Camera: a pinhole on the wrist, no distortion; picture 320 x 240 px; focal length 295.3 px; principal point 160.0 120.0 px. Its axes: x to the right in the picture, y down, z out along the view. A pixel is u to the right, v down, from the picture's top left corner.
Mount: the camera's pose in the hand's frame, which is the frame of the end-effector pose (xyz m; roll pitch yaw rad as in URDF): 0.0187 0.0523 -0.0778 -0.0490 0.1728 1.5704
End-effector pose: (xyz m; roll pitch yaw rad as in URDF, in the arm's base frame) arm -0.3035 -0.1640 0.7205 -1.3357 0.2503 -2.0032
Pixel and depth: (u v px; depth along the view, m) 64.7 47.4 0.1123
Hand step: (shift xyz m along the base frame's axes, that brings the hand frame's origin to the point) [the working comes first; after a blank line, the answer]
In the camera's frame: -0.0362 -0.0276 0.1123

0.0293 -0.0500 -0.0350
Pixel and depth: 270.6 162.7 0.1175
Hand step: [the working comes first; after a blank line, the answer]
In the camera's frame: 0.0440 0.0170 0.1175

0.0630 0.0040 -0.1014
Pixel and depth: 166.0 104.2 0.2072
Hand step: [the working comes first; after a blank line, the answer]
In the camera's frame: 0.0042 -0.0111 0.2072

0.1289 -0.0640 -0.0633
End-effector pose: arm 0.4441 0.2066 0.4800 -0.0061 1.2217 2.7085
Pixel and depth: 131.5 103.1 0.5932
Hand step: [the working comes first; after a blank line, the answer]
In the camera's frame: -0.0573 -0.0339 0.5932

-0.4905 0.1153 0.1546
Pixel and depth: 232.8 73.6 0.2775
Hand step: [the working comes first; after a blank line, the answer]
In the camera's frame: 0.0684 -0.0436 0.2775

-0.2434 -0.0735 0.0174
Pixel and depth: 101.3 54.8 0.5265
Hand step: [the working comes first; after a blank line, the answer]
In the camera's frame: -0.1047 -0.1162 0.5265

-0.4475 0.1591 0.0561
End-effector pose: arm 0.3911 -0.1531 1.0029 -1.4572 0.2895 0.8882
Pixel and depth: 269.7 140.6 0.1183
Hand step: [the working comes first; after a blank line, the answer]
In the camera's frame: 0.0439 0.0083 0.1183

-0.0511 0.0062 -0.1083
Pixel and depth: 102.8 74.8 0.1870
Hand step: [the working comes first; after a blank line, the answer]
In the camera's frame: -0.0362 -0.0286 0.1870

-0.0754 0.0953 -0.0451
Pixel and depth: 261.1 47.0 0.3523
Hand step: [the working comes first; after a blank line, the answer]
In the camera's frame: 0.1206 -0.0871 0.3523

-0.1979 0.1958 -0.2191
